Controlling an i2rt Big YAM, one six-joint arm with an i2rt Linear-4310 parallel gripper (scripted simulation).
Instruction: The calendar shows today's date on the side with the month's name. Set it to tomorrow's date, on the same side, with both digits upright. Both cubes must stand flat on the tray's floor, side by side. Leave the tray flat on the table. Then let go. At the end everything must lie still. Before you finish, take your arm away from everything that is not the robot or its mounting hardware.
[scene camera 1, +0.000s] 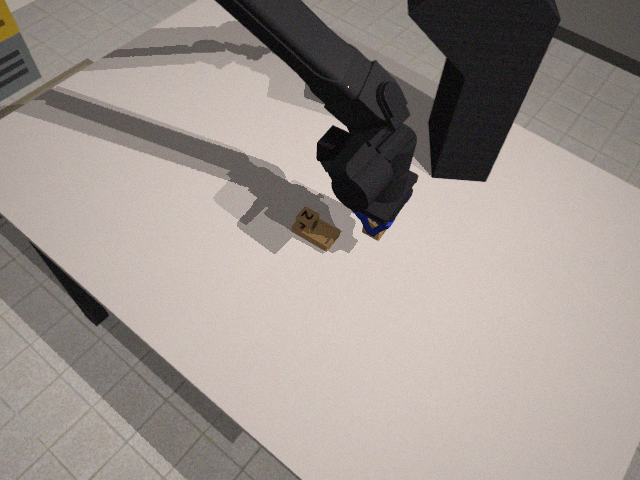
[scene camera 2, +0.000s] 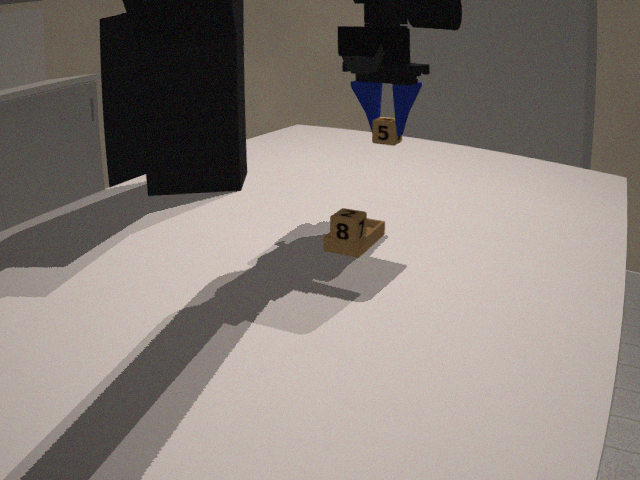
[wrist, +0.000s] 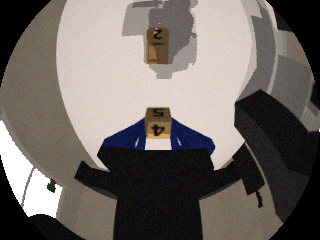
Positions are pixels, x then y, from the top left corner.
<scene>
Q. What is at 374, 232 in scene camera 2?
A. A wooden tray.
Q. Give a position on a digit cube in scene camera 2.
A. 347, 224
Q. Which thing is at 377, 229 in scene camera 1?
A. The gripper.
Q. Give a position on a digit cube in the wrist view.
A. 158, 120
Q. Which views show the gripper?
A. Scene camera 1, scene camera 2 and the wrist view: all of them.
</scene>
